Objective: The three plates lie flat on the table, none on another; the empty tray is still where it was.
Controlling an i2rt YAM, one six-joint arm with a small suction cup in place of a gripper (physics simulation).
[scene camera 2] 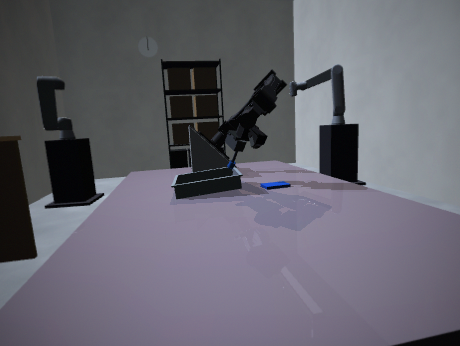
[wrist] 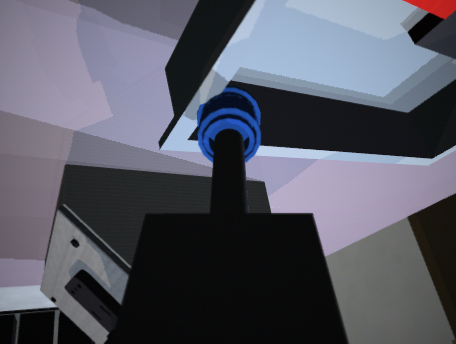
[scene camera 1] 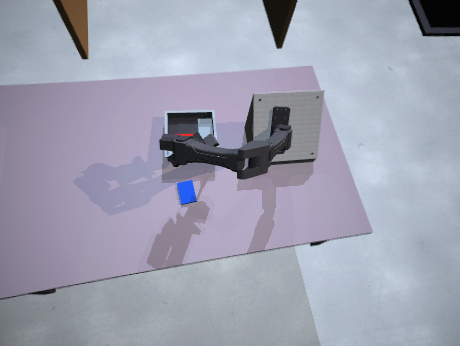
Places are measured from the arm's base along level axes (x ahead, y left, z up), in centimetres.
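Where they show: end effector, tool point: (scene camera 2: 230, 166) (wrist: 228, 115); arm's base, origin of the base link: (scene camera 2: 213, 146) (scene camera 1: 278, 130).
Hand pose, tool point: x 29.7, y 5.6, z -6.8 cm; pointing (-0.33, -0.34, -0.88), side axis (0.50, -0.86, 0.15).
Things, the pixels of their top centre, and the offset from my tool point. "spot": a spot on its surface instead. Level surfaces: height alone.
- pink table, its level: dz -7.4 cm
- red plate, middle of its top: (scene camera 1: 182, 140) dz -4.5, dx +11.3, dy -7.7 cm
- paler rectangle, surface spot: (scene camera 1: 205, 128) spot: dz -6.6, dx +0.7, dy -15.3 cm
- blue plate, middle of its top: (scene camera 2: 275, 183) (scene camera 1: 186, 191) dz -6.4, dx +9.7, dy +15.8 cm
The grey tray (scene camera 1: 189, 111) (scene camera 2: 204, 186) (wrist: 332, 125) sits on the pink table (scene camera 1: 73, 149) (scene camera 2: 222, 279) beside the arm's base. A red plate (scene camera 1: 184, 134) (wrist: 435, 5) lies inside it, mostly hidden by the arm. A paler rectangle (scene camera 1: 205, 128) also shows in the tray; I cannot tell whether it is a plate. A blue plate (scene camera 1: 187, 191) (scene camera 2: 274, 185) lies flat on the table, just in front of the tray. My blue suction cup (scene camera 2: 231, 163) (wrist: 228, 122) sits at a corner of the tray's rim and holds nothing. In the overhead view the arm hides it.
The arm's grey mounting block (scene camera 1: 301, 111) (scene camera 2: 202, 152) (wrist: 72, 251) stands right of the tray. Beyond the table, two other robot arms stand on black pedestals (scene camera 2: 70, 167) (scene camera 2: 338, 149), and a dark shelf unit (scene camera 2: 163, 111) stands at the back wall.
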